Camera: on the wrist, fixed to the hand. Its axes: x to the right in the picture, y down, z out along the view.
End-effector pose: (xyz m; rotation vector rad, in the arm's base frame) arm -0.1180 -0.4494 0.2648 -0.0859 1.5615 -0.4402
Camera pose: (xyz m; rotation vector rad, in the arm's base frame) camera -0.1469 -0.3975 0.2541 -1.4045 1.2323 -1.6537
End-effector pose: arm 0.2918 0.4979 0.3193 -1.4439 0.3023 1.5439
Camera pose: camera 0.2820 0.4437 0.2946 -1.1109 -0.7326 0.1659
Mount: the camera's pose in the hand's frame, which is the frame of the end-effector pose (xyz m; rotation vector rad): -0.0053 0.0450 -0.0399 -0.0192 0.0440 -1.6199
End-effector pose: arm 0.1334 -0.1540 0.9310 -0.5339 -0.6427 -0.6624
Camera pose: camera 0.1763 -0.1470 0.8891 0.1162 -0.9647 -2.1793
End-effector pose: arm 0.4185 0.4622 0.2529 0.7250 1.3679 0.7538
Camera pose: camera 0.3763 0.4844 0.2899 -0.5125 1.4736 -0.5199
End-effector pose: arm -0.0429 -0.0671 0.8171 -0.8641 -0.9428 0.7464
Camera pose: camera -0.0164 -0.0624 0.7630 0.0581 -1.2398 -0.6785
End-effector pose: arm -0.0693 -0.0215 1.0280 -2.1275 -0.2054 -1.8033
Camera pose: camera -0.0926 -0.0767 1.0207 1.1757 1.5146 1.4985
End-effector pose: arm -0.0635 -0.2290 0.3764 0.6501 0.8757 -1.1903
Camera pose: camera -0.0300 -0.1817 0.3593 -0.2346 1.4872 -2.5600
